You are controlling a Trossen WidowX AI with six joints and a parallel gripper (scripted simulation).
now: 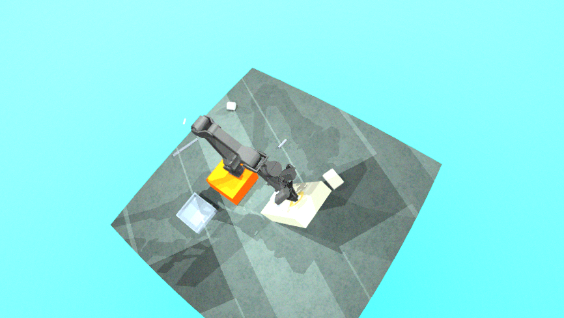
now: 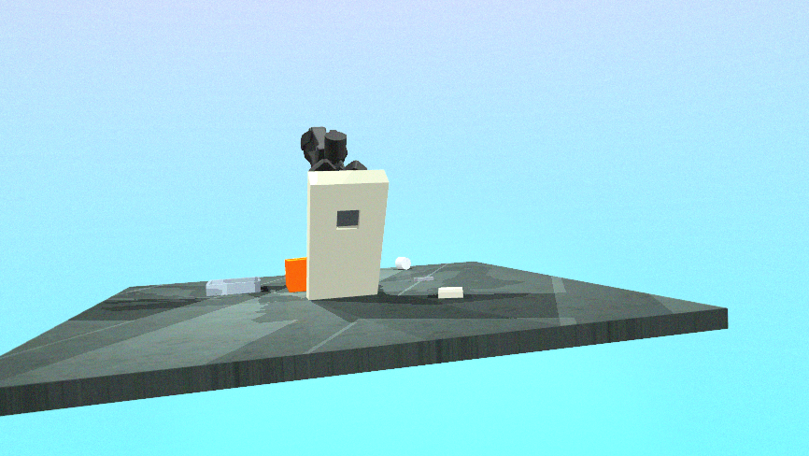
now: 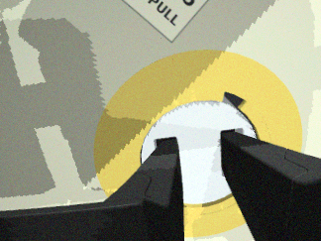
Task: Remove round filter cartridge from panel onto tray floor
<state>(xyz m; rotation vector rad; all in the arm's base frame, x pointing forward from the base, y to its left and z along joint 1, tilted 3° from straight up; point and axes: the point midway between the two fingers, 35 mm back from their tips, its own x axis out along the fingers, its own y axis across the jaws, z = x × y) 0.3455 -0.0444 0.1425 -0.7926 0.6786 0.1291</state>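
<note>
Right now my gripper tip is 1 cm short of the filter cartridge and 1 cm above it. Round my gripper tip: white block: 24 cm to the left, 22 cm below, 6 cm ahead; tray: 47 cm behind, 22 cm to the right, 22 cm below; service panel: 8 cm below, 4 cm behind.
</note>
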